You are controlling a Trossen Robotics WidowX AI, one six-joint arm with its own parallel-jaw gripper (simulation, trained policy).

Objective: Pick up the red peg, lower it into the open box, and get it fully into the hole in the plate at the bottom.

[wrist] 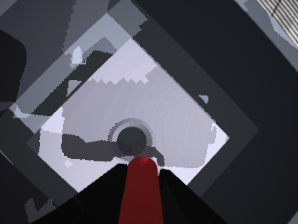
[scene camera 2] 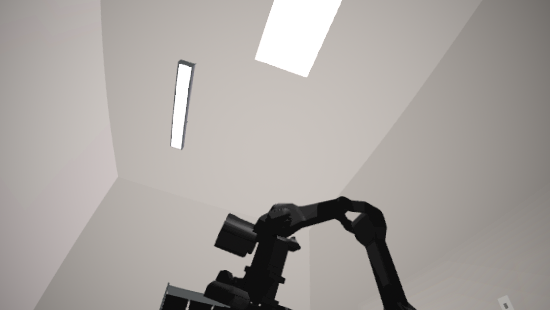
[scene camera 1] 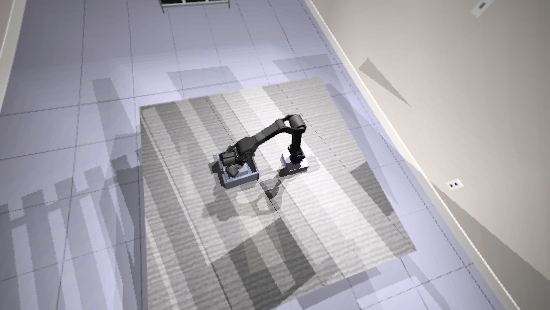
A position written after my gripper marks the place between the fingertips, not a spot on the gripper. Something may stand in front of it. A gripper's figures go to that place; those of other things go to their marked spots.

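A box (wrist: 232, 65) sits 17 cm from the lens, as I see it. For a pale plate (wrist: 80, 141) I read 14 cm from the lens, and my own gripper (wrist: 142, 175) is 10 cm from the lens.
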